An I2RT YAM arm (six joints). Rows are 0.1 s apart.
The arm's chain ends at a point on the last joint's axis. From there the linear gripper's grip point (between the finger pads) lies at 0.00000 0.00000 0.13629 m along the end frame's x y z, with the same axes.
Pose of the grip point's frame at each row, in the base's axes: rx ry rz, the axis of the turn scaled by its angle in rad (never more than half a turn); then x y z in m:
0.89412 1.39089 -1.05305 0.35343 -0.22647 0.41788
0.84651 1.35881 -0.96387 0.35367 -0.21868 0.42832
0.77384 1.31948 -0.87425 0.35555 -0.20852 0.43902
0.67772 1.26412 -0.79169 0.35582 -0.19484 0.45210
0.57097 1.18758 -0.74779 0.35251 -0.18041 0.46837
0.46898 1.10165 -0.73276 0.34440 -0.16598 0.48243
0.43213 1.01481 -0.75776 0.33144 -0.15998 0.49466
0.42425 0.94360 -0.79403 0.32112 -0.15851 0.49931
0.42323 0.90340 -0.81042 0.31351 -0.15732 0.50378
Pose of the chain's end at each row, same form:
0.89412 1.39089 -1.05305 0.31005 -0.09729 0.41538
0.84651 1.35881 -0.96387 0.30012 -0.09354 0.42142
0.77384 1.31948 -0.87425 0.29068 -0.08948 0.42497
0.67772 1.26412 -0.79169 0.27998 -0.08434 0.42732
0.57097 1.18758 -0.74779 0.26979 -0.07934 0.42943
0.46898 1.10165 -0.73276 0.25875 -0.07453 0.42881
0.43213 1.01481 -0.75776 0.25005 -0.07212 0.42962
0.42425 0.94360 -0.79403 0.24588 -0.07152 0.42619
0.42323 0.90340 -0.81042 0.24192 -0.07087 0.42647

